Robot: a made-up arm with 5 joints. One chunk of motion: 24 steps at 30 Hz.
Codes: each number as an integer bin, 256 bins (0 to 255) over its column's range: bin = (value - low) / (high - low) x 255, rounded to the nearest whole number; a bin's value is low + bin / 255 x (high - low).
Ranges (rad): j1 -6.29..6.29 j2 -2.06..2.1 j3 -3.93..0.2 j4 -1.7..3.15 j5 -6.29..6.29
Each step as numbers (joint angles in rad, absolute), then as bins.
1 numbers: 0.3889 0.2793 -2.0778 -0.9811 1.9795
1 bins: 135 143 114 38 168
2 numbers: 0.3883 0.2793 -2.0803 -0.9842 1.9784
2 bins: 135 143 114 38 168
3 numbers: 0.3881 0.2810 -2.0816 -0.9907 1.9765
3 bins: 135 143 114 37 168
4 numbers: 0.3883 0.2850 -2.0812 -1.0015 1.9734
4 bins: 135 144 114 37 168
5 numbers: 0.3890 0.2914 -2.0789 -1.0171 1.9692
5 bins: 135 144 114 36 167
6 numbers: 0.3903 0.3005 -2.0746 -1.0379 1.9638
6 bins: 135 145 115 35 167
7 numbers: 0.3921 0.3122 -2.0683 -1.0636 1.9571
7 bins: 135 145 115 33 167
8 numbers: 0.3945 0.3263 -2.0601 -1.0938 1.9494
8 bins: 135 146 115 32 167
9 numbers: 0.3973 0.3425 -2.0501 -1.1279 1.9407
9 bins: 136 147 116 30 167
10 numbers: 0.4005 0.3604 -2.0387 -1.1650 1.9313
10 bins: 136 148 117 28 167
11 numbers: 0.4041 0.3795 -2.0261 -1.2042 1.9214
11 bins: 136 150 118 26 166
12 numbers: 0.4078 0.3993 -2.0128 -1.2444 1.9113
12 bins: 136 151 118 24 166
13 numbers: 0.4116 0.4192 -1.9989 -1.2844 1.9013
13 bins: 136 152 119 22 166
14 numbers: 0.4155 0.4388 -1.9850 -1.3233 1.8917
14 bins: 136 153 120 20 166
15 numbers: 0.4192 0.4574 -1.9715 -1.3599 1.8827
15 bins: 136 154 121 18 166
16 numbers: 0.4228 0.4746 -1.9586 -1.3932 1.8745
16 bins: 136 155 122 16 165
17 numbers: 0.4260 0.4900 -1.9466 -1.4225 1.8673
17 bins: 136 156 122 15 165
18 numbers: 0.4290 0.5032 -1.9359 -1.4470 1.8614
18 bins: 136 157 123 13 165
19 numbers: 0.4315 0.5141 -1.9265 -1.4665 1.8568
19 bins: 136 158 124 12 165
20 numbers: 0.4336 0.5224 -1.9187 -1.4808 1.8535
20 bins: 136 158 124 12 165
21 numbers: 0.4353 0.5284 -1.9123 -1.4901 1.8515
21 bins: 136 159 125 11 165
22 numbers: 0.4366 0.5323 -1.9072 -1.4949 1.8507
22 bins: 136 159 125 11 165
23 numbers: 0.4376 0.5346 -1.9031 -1.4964 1.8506
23 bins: 136 159 125 11 165
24 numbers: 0.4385 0.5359 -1.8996 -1.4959 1.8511
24 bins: 136 159 125 11 165
